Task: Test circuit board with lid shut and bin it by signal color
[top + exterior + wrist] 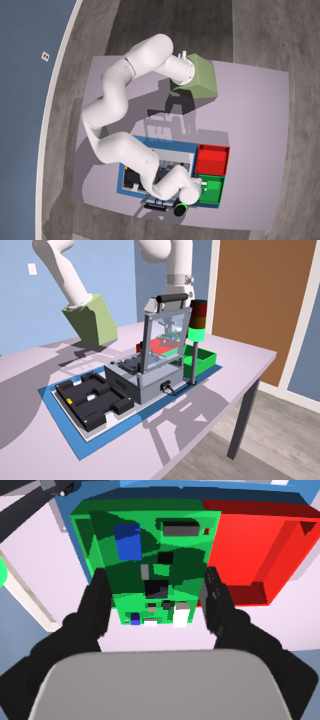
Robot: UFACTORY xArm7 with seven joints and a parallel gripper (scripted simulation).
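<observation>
The green bin is 13 cm below my hand, 6 cm to the left of it and 1 cm ahead of it. Also, from my hand: clear lid (14 cm to the right, 9 cm ahead, 5 cm above); then plate (14 cm to the right, 7 cm below, 2 cm behind); then green circuit board (1 cm below).
</observation>
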